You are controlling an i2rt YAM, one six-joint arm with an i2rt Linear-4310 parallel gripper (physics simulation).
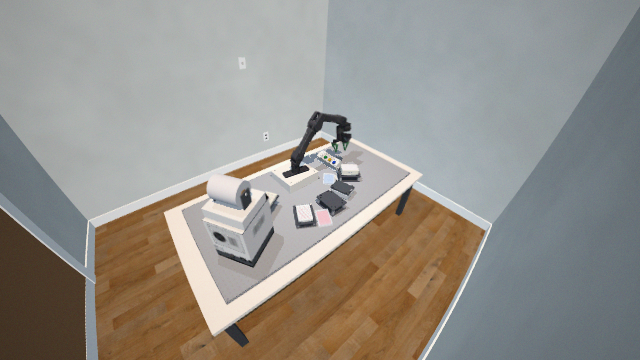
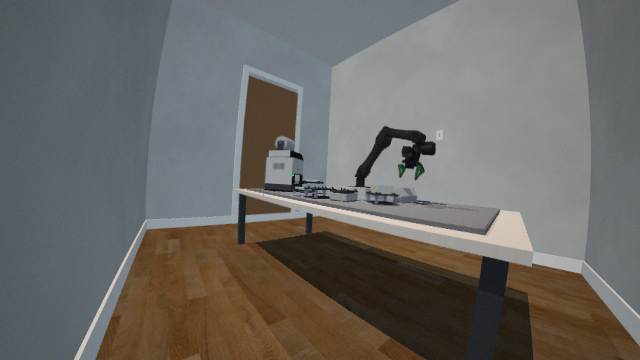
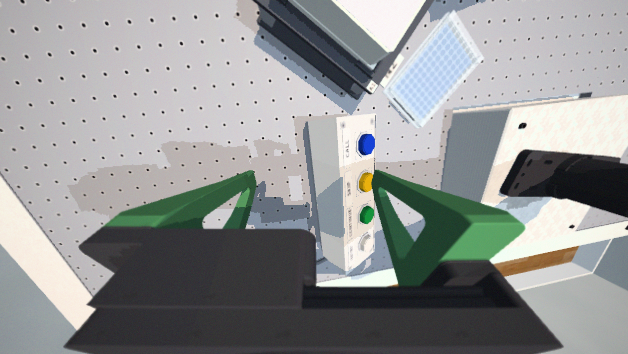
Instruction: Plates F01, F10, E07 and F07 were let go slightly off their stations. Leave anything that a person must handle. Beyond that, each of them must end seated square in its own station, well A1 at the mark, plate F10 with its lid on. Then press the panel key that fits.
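Note:
My gripper (image 1: 341, 146) (image 2: 411, 172) (image 3: 313, 176) is open and empty, above the key panel (image 3: 327, 170) (image 1: 322, 157). The panel has a blue CALL key (image 3: 366, 144), a yellow SKIP key (image 3: 366, 182), a green CONTINUE key (image 3: 367, 214) and a white key (image 3: 366, 243). A light-blue well plate (image 3: 432, 67) (image 1: 328, 178) lies beside a dark station carrying a white-topped block (image 1: 350, 170) (image 3: 370, 25). A white plate with pink marks (image 1: 304, 213) sits on a dark station beside a pink plate (image 1: 324, 217). Plate codes and exact seating are too small to read.
Two dark units (image 1: 331, 201) (image 1: 343, 187) stand mid-table. A large white instrument (image 1: 240, 220) (image 2: 284, 171) with a cylinder on top stands at the table's other end. The arm's pale base block (image 1: 299, 181) (image 3: 530, 120) is beside the panel.

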